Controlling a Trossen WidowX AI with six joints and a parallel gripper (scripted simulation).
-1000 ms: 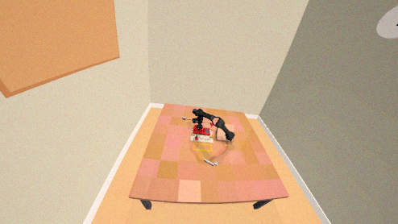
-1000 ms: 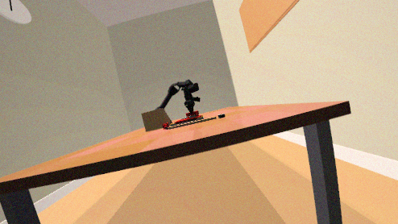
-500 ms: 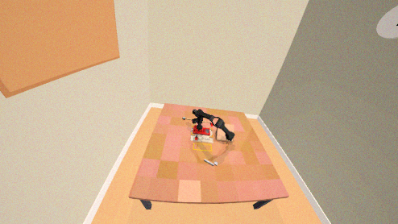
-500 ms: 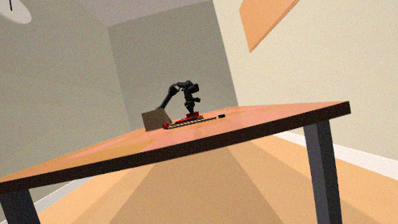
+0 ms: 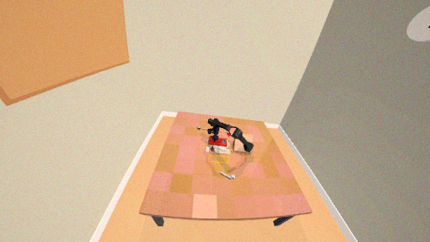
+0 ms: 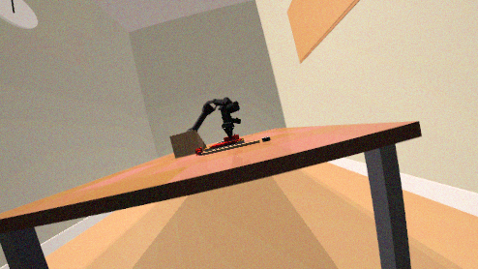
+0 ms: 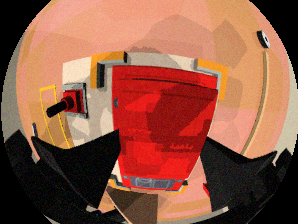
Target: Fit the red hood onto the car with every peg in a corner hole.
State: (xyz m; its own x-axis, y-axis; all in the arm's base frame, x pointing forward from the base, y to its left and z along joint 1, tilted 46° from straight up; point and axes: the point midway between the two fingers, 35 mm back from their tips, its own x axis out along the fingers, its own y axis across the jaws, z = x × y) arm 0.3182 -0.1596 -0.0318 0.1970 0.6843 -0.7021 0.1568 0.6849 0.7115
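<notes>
The red hood is 10 mm above my gripper tip. Round my gripper tip: pale jig 40 mm behind, 40 mm to the left, 30 mm below; then engine 10 mm to the left, 20 mm below; then grey bolt-like part 40 mm behind, 420 mm to the left, 30 mm below.
</notes>
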